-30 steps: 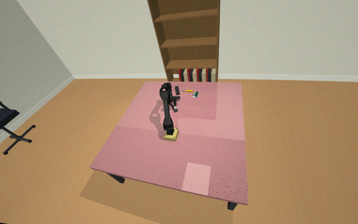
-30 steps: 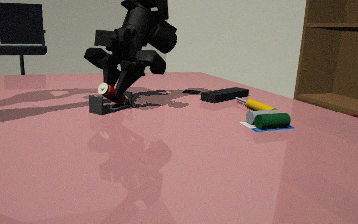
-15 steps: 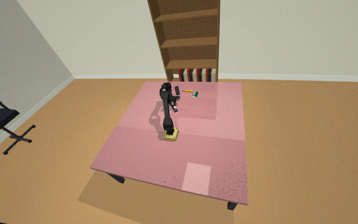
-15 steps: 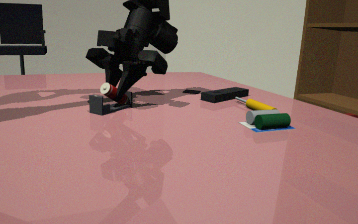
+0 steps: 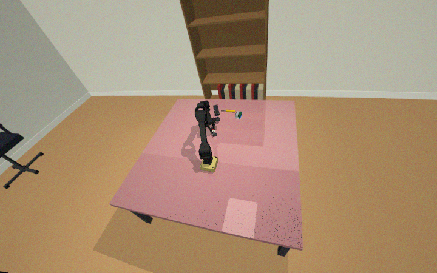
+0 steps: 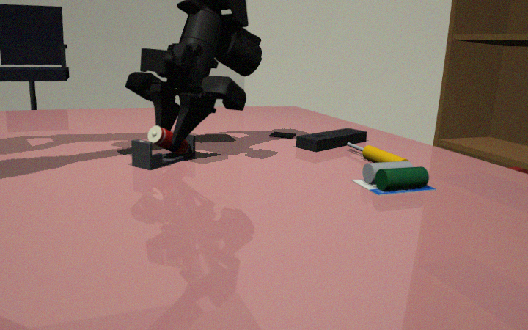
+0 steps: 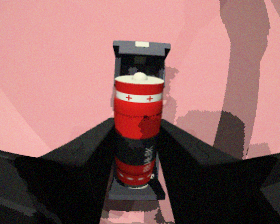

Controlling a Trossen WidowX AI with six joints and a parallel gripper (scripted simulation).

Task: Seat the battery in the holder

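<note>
The battery is 10 mm above my gripper tip. Round my gripper tip: yellow-handled screwdriver: 310 mm ahead, 50 mm to the right, 10 mm below; then black battery door: 250 mm ahead, 150 mm to the left, 20 mm below; then black remote: 310 mm ahead, 70 mm to the left, 10 mm below.
</note>
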